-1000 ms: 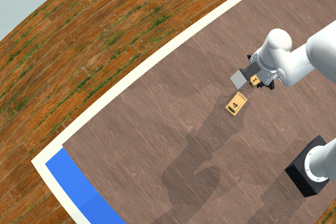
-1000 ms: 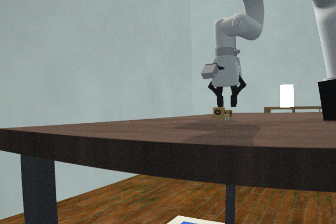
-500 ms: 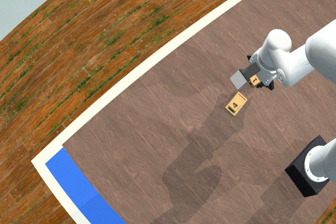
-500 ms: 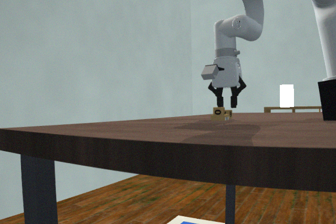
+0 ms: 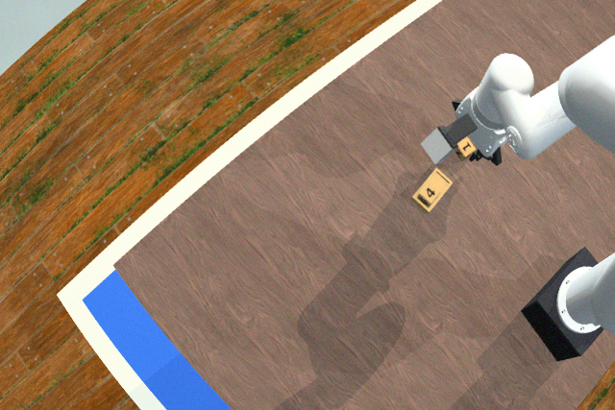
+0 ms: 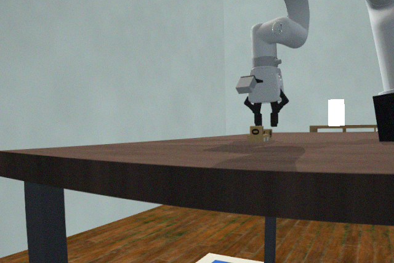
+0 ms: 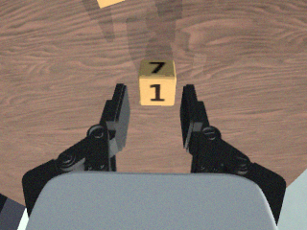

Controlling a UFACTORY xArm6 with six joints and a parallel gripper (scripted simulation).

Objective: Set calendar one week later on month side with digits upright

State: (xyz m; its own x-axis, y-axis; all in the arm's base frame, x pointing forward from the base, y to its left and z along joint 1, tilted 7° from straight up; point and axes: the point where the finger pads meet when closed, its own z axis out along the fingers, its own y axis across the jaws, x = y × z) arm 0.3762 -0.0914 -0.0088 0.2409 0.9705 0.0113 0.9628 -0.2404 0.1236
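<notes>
Right now the wooden cube is 4 cm below my hand. Also, from my hand: tray 11 cm to the left, 5 cm below.
</notes>
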